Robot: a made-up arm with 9 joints. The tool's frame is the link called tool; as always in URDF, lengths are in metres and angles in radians. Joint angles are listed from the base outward.
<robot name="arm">
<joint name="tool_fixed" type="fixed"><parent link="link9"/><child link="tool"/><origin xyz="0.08 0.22 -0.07"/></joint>
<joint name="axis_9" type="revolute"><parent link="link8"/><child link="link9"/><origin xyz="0.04 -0.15 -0.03"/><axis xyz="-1 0 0"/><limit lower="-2.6" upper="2.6"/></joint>
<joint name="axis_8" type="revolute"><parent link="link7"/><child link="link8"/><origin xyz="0.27 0.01 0.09"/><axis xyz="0 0 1"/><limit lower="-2.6" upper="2.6"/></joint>
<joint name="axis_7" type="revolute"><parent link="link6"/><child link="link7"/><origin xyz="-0.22 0.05 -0.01"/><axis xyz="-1 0 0"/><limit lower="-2.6" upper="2.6"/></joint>
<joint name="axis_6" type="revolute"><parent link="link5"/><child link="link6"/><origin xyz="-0.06 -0.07 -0.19"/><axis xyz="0 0 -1"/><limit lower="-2.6" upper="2.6"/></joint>
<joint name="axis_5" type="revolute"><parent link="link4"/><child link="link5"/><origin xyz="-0.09 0.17 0.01"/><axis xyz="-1 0 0"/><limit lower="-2.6" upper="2.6"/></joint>
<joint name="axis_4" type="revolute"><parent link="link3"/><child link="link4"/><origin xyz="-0.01 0.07 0.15"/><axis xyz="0 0 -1"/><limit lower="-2.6" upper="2.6"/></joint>
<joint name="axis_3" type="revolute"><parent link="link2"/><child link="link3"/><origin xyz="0.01 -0.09 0"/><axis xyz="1 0 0"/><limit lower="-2.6" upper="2.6"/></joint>
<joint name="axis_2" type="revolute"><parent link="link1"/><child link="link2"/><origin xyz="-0.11 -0.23 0.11"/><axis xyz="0 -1 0"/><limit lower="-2.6" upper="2.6"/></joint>
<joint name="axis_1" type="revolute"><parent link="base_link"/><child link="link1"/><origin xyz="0 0 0.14"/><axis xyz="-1 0 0"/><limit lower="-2.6" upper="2.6"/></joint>
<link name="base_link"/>
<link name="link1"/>
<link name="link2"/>
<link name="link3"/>
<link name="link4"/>
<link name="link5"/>
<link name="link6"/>
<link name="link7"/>
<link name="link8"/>
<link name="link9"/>
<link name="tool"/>
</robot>
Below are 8 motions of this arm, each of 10 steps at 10 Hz.
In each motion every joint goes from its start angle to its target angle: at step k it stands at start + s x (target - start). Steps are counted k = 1, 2, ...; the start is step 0. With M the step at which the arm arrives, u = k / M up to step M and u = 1 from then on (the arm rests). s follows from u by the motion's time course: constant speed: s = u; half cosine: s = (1 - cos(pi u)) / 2; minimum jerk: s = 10 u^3 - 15 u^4 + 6 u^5.
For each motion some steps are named. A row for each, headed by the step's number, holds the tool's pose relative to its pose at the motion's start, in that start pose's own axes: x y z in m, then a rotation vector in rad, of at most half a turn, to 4 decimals.
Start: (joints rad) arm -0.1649 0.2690 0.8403 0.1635 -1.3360 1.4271 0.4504 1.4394 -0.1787
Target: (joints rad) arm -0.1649 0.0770 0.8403 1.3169 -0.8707 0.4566 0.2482 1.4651 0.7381
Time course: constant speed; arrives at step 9
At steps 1, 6, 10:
1: 0.0464 -0.0015 0.0112 -0.1791 -0.1523 0.0401
6: 0.2531 -0.1109 0.1922 -1.1756 -0.7696 -0.1322
10: 0.2727 -0.2128 0.3903 -1.7818 -0.9186 -0.4690

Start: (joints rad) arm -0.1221 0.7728 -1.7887 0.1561 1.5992 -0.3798 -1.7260 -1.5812 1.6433
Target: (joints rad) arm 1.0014 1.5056 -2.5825 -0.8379 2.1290 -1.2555 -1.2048 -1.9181 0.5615
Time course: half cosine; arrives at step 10
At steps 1, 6, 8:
1: 0.0025 -0.0052 0.0065 0.0288 0.0288 -0.0575
6: -0.1232 -0.2381 0.1327 0.3357 0.7242 -1.5313
8: -0.2336 -0.3524 0.2223 0.0685 0.8675 -1.9747

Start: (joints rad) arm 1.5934 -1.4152 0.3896 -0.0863 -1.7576 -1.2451 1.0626 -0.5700 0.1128
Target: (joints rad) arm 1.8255 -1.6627 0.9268 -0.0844 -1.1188 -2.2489 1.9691 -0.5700 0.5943
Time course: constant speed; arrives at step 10
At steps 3, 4, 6, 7, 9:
3: 0.0266 0.0064 0.0099 -0.3140 -0.4391 0.0433
4: 0.0371 0.0042 0.0175 -0.4107 -0.5894 0.0331
6: 0.0565 -0.0056 0.0412 -0.5858 -0.8919 -0.0245
7: 0.0637 -0.0128 0.0572 -0.6617 -1.0426 -0.0722
9: 0.0693 -0.0317 0.0956 -0.7841 -1.3383 -0.2059

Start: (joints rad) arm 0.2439 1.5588 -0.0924 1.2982 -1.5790 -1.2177 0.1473 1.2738 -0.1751
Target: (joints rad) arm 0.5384 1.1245 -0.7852 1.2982 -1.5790 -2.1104 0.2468 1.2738 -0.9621
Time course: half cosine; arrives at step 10
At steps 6, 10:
6: -0.1844 0.3508 0.1236 0.6992 0.3051 1.0104
10: -0.3312 0.4132 0.2398 0.8860 0.5169 1.5854

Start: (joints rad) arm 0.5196 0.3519 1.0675 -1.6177 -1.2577 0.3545 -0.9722 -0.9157 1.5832
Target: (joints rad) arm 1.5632 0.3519 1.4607 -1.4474 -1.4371 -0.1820 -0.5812 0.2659 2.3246
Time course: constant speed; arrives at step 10
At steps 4, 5, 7, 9, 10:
4: 0.0804 0.0180 0.1698 -0.3051 -0.3899 -0.0013
5: 0.1144 0.0177 0.2252 -0.3671 -0.4949 -0.0254
7: 0.1944 0.0086 0.3500 -0.4748 -0.7066 -0.1113
9: 0.2834 -0.0167 0.4898 -0.5639 -0.9105 -0.2530
10: 0.3284 -0.0373 0.5631 -0.6030 -1.0056 -0.3455

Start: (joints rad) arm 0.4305 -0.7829 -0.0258 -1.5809 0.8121 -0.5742 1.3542 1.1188 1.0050
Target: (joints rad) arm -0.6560 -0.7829 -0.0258 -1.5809 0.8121 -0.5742 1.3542 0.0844 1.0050
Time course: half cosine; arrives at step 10
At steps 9, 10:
9: 0.0716 0.0606 0.0669 -0.6523 1.6773 -0.7776
10: 0.0759 0.0643 0.0696 -0.6759 1.7137 -0.8018

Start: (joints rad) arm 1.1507 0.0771 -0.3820 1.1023 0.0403 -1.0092 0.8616 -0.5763 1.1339
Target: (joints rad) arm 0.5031 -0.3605 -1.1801 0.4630 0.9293 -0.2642 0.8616 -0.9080 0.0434
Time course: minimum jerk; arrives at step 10
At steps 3, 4, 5, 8, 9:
3: -0.0507 0.0241 0.0041 0.0138 -0.0657 0.0534
4: -0.0888 0.0388 0.0057 0.0254 -0.1361 0.0648
5: -0.1205 0.0486 0.0101 0.0503 -0.2385 0.0275
8: -0.1629 0.0408 0.0615 0.2343 -0.6076 -0.2602
9: -0.1682 0.0364 0.0714 0.2680 -0.6605 -0.3058

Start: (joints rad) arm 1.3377 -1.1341 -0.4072 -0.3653 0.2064 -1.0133 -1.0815 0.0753 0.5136
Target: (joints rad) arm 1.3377 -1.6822 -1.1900 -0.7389 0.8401 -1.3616 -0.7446 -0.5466 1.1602
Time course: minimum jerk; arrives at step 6
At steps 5, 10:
5: -0.4370 -0.2827 0.1929 -1.1989 1.5241 0.9041
10: -0.4304 -0.2992 0.2131 -1.2477 1.5436 0.9804

